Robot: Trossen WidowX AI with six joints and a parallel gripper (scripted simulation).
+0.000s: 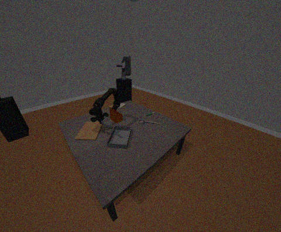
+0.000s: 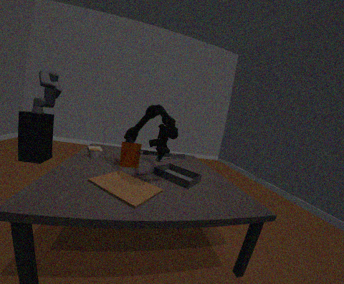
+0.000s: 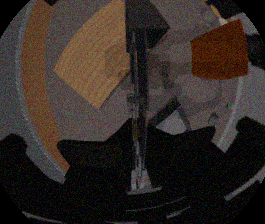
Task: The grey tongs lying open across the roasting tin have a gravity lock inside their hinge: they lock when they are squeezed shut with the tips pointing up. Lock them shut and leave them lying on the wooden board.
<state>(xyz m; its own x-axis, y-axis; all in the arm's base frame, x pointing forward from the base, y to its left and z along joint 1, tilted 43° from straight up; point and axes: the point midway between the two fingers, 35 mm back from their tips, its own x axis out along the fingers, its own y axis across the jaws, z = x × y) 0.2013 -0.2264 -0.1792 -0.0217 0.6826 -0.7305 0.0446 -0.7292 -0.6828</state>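
Right now the wooden board is 18 cm behind my gripper tip, 8 cm to the right of it and 15 cm below it. From my gripper tip the other things lie so: pale object 49 cm behind, 42 cm to the left, 12 cm below; roasting tin 18 cm ahead, 12 cm to the left, 13 cm below.
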